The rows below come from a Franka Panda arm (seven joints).
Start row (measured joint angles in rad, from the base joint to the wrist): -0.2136, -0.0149, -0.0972, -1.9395, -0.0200, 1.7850, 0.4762
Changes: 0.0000, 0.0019, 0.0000, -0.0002, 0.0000, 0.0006, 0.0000; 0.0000, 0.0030, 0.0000, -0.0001, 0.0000, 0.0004, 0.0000; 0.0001, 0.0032, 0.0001, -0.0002, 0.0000, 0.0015, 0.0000; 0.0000, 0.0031, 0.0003, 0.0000, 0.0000, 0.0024, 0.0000; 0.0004, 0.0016, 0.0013, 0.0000, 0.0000, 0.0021, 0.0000; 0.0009, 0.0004, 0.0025, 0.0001, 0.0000, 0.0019, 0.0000; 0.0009, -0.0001, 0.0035, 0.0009, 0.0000, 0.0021, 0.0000; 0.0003, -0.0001, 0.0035, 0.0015, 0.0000, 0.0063, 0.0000; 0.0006, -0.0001, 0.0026, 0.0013, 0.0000, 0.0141, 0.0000; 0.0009, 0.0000, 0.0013, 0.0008, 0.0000, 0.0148, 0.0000; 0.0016, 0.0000, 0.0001, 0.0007, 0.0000, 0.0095, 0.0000; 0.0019, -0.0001, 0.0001, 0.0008, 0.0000, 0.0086, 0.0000; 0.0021, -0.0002, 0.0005, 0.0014, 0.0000, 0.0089, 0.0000; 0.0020, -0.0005, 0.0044, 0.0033, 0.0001, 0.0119, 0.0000; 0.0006, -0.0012, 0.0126, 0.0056, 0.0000, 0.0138, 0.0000; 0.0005, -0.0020, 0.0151, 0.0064, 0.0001, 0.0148, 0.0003; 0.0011, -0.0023, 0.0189, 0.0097, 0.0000, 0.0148, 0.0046
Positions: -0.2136, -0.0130, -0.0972, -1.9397, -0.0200, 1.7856, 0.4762; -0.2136, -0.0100, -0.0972, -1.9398, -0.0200, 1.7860, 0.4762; -0.2135, -0.0068, -0.0971, -1.9400, -0.0200, 1.7875, 0.4762; -0.2135, -0.0037, -0.0968, -1.9400, -0.0200, 1.7899, 0.4762; -0.2131, -0.0021, -0.0955, -1.9400, -0.0200, 1.7920, 0.4762; -0.2122, -0.0017, -0.0930, -1.9399, -0.0200, 1.7939, 0.4762; -0.2113, -0.0018, -0.0895, -1.9390, -0.0200, 1.7960, 0.4762; -0.2110, -0.0019, -0.0860, -1.9375, -0.0200, 1.8023, 0.4762; -0.2104, -0.0020, -0.0834, -1.9362, -0.0200, 1.8164, 0.4762; -0.2095, -0.0020, -0.0821, -1.9354, -0.0200, 1.8312, 0.4762; -0.2079, -0.0020, -0.0820, -1.9347, -0.0200, 1.8407, 0.4762; -0.2060, -0.0021, -0.0819, -1.9339, -0.0200, 1.8493, 0.4762; -0.2039, -0.0023, -0.0814, -1.9325, -0.0200, 1.8582, 0.4762; -0.2019, -0.0028, -0.0770, -1.9292, -0.0199, 1.8701, 0.4762; -0.2013, -0.0040, -0.0644, -1.9236, -0.0199, 1.8839, 0.4762; -0.2008, -0.0060, -0.0493, -1.9172, -0.0198, 1.8987, 0.4765; -0.1997, -0.0083, -0.0304, -1.9075, -0.0198, 1.9135, 0.4811
